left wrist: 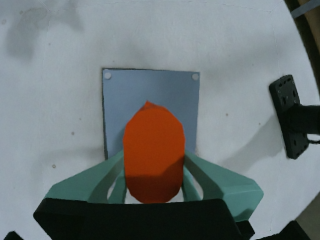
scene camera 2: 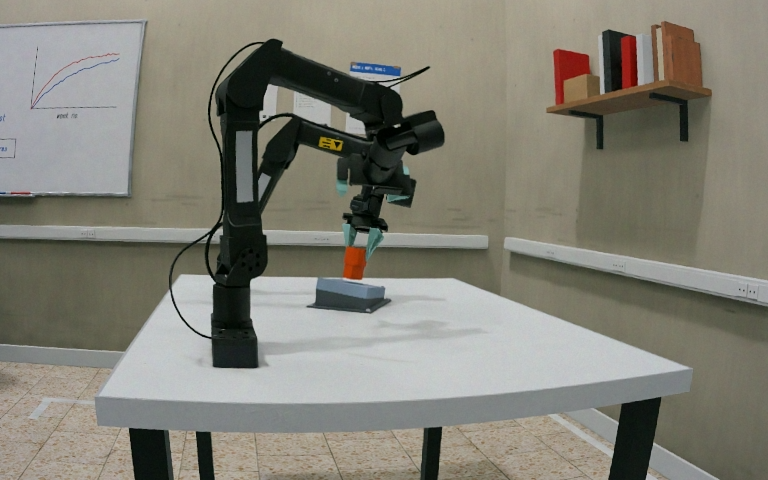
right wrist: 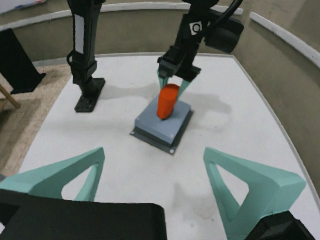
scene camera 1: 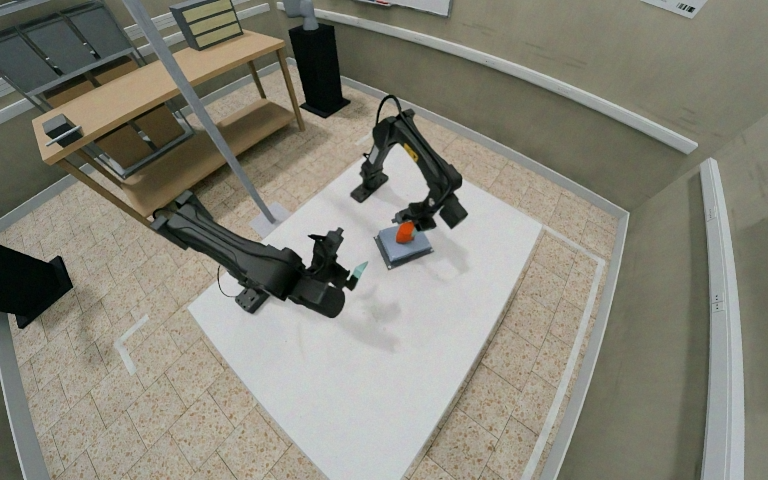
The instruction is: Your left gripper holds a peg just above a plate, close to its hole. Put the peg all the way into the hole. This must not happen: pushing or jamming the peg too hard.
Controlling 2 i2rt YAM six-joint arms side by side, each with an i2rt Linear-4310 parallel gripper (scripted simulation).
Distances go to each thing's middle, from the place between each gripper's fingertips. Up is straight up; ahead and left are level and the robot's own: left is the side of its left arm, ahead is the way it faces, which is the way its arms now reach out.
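Scene:
Blue-grey plate [scene camera 1: 419, 243]: 22 cm below my right hand, 24 cm to the left, 3 cm ahead. Orange peg [left wrist: 154, 142]: 16 cm below my right hand, 24 cm to the left, 4 cm ahead.
Orange peg: 2 cm below my left hand, 1 cm to the right, 1 cm behind. Blue-grey plate: 8 cm below my left hand, 1 cm to the right, 1 cm behind. By its middle, orange peg nearer to my left hand than to my right hand.

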